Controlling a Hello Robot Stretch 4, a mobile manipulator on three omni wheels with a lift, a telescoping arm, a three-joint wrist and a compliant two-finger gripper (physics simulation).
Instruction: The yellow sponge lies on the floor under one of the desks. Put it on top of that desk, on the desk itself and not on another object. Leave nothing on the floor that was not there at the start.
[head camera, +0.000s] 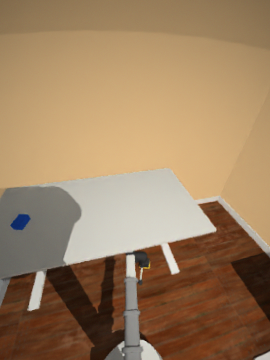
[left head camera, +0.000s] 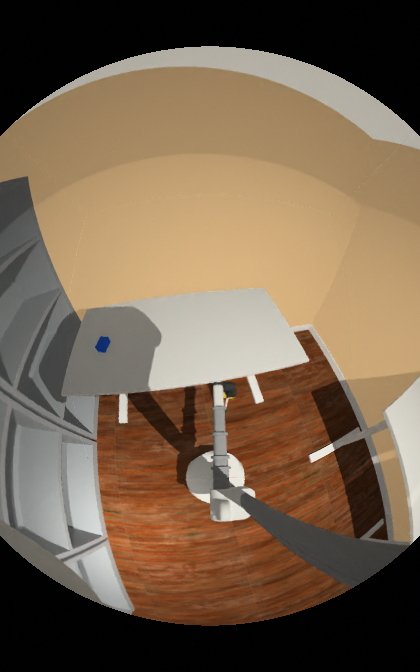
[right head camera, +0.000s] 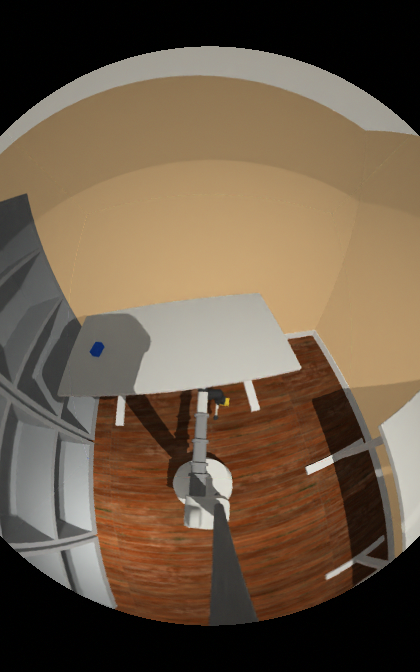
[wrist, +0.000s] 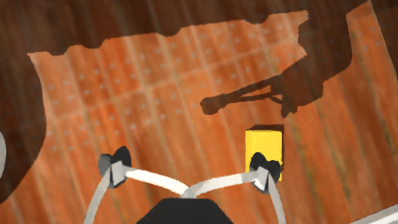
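The yellow sponge lies on the floor near the front edge of the white desk. In the head camera view a thin yellow part of it shows beside the dark wrist. My gripper is open, its fingers wide apart and pointing down above the floor. In the wrist view the right fingertip overlaps the lower part of the sponge, and the left fingertip is well to the left, over bare floor. The sponge is not between the fingertips. How high the fingertips are above it is hard to tell.
A blue block lies on the desk's left part. White desk feet stand on the floor. A grey shelf unit is at the left. Another white desk shows at the right edge.
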